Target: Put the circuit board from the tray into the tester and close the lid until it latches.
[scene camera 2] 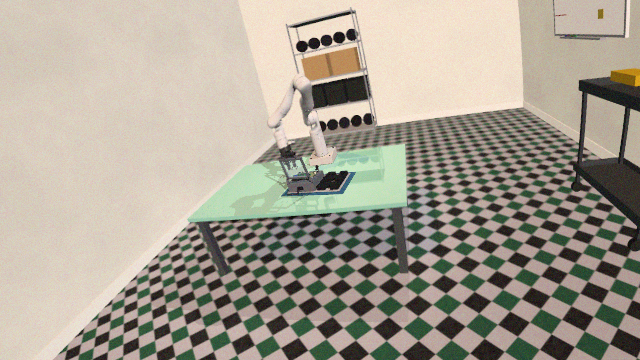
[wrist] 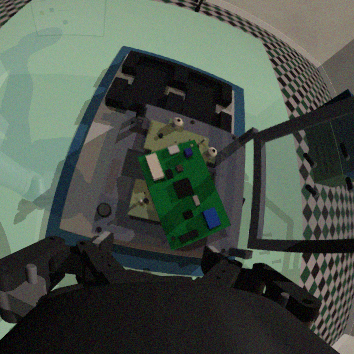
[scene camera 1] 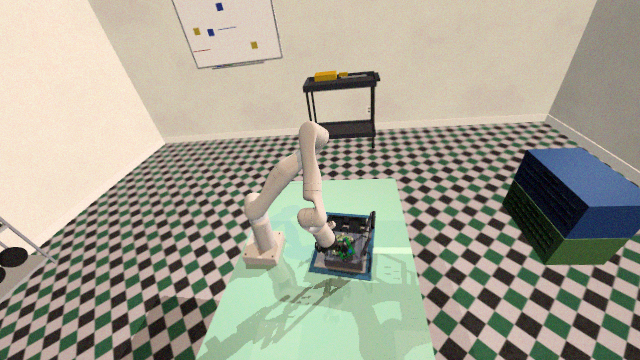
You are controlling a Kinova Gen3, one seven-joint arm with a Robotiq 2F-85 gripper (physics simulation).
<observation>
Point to a green circuit board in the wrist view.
At 185,198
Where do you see a tester bed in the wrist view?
At 159,135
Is the gripper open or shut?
Open.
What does the gripper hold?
Nothing.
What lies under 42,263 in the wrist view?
The gripper.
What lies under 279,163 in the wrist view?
A tester lid.
</observation>
